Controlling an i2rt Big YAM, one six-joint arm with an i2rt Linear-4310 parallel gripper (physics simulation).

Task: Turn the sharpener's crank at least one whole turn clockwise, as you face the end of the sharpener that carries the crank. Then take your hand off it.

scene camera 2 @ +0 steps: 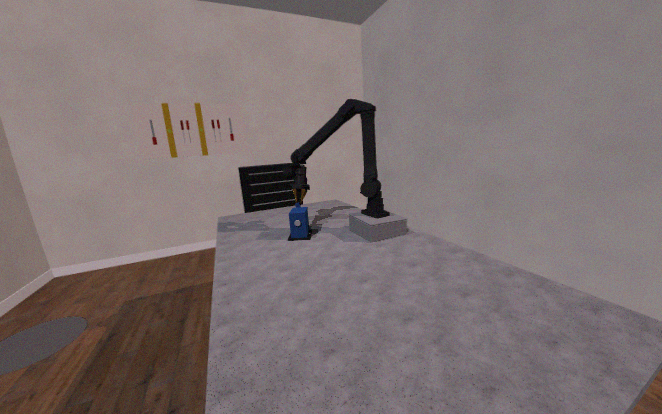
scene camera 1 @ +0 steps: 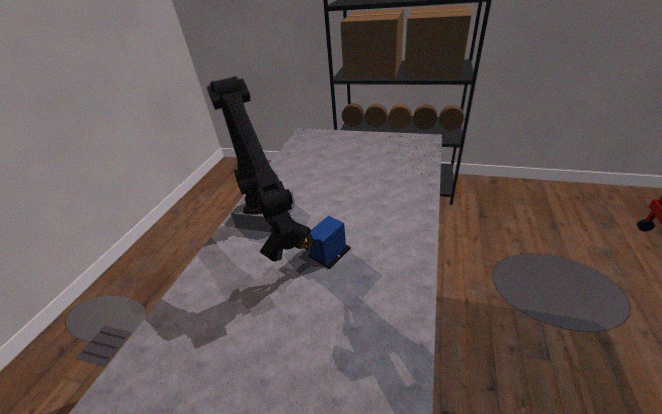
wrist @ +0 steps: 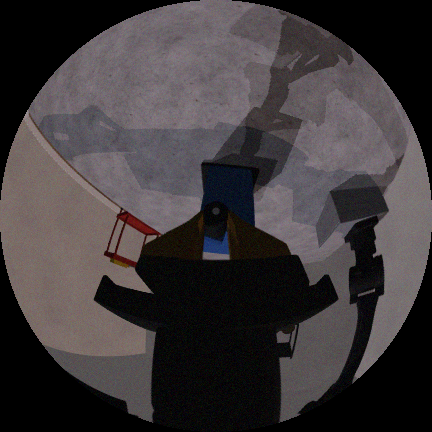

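Pixels of known places: gripper, fingertip midpoint: (scene camera 2: 298, 204) (scene camera 1: 307, 245) (wrist: 215, 215); arm's base, origin of the base link: (scene camera 2: 374, 214) (scene camera 1: 257, 205) (wrist: 359, 227).
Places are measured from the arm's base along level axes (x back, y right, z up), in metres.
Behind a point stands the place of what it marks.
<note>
The blue sharpener (scene camera 1: 327, 244) @(x -0.329, y 0.239, z 0.019 m) (scene camera 2: 303, 232) @(x -0.331, y 0.127, z -0.047 m) (wrist: 236, 187) @(x -0.268, y 0.249, z -0.006 m) stands upright on its thin black base on the grey table (scene camera 1: 350, 175) @(x -0.360, y -0.348, z -0.081 m) (scene camera 2: 400, 310) @(x -0.372, y -0.492, z -0.081 m) (wrist: 150, 60) @(x -0.274, y 0.459, z -0.081 m). A white round spot shows on its face in scene camera 2. Its black crank (wrist: 216, 211) @(x -0.264, y 0.292, z 0.056 m) is on the opposite end; the crank arm points toward the sharpener's blue top. My gripper (scene camera 1: 306, 242) @(x -0.271, y 0.283, z 0.054 m) (scene camera 2: 298, 201) @(x -0.271, y 0.283, z 0.054 m) (wrist: 215, 215) @(x -0.271, y 0.283, z 0.054 m) is at the crank end, its ochre fingers shut on the crank's upper part. The fingers partly hide the crank, and its handle is hard to make out.
The arm's grey base block (scene camera 1: 246, 222) @(x 0.038, y 0.065, z -0.041 m) (scene camera 2: 377, 230) @(x -0.093, y -0.115, z -0.032 m) (wrist: 361, 204) @(x -0.010, y 0.073, z -0.031 m) stands on the table beside the sharpener. A black shelf rack (scene camera 1: 400, 81) with boxes stands beyond the table's far end. A red frame (wrist: 137, 223) stands past the table's edge. A black slatted panel (scene camera 2: 270, 188) stands behind the table.
</note>
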